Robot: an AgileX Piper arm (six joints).
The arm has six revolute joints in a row. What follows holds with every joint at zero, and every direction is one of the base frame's. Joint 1 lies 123 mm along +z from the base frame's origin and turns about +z. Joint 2 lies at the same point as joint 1 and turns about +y. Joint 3 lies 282.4 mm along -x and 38.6 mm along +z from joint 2 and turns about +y. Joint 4 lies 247.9 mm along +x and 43.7 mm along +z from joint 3 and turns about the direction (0.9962, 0, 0.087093). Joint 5 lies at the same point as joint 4 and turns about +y. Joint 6 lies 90.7 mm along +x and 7.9 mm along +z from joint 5 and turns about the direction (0.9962, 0, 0.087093). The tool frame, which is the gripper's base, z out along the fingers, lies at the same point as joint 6; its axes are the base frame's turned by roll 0, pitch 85.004 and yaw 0 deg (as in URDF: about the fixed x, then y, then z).
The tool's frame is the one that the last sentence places.
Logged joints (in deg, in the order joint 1, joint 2, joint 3, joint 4, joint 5, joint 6), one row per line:
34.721 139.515 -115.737 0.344 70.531 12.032
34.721 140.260 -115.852 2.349 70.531 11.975
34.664 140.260 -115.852 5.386 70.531 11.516
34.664 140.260 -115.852 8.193 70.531 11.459
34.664 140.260 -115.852 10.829 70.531 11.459
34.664 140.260 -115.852 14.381 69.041 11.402
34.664 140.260 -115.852 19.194 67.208 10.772
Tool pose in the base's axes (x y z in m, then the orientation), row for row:
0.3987 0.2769 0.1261 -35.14 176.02 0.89
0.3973 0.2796 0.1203 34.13 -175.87 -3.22
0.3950 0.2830 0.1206 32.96 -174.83 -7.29
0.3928 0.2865 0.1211 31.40 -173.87 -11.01
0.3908 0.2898 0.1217 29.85 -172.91 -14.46
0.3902 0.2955 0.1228 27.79 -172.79 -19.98
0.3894 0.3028 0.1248 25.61 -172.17 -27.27
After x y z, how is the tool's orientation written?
As a rotation vector, in degrees.
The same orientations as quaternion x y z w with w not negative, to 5 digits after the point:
-0.19577 0.98063 0.00496 0.00440
0.19047 -0.98150 -0.01797 0.00716
0.18508 -0.98172 -0.04094 0.01694
0.17732 -0.98185 -0.06217 0.02596
0.16944 -0.98152 -0.08208 0.03435
0.15768 -0.98039 -0.11336 0.03361
0.14528 -0.97666 -0.15469 0.03326

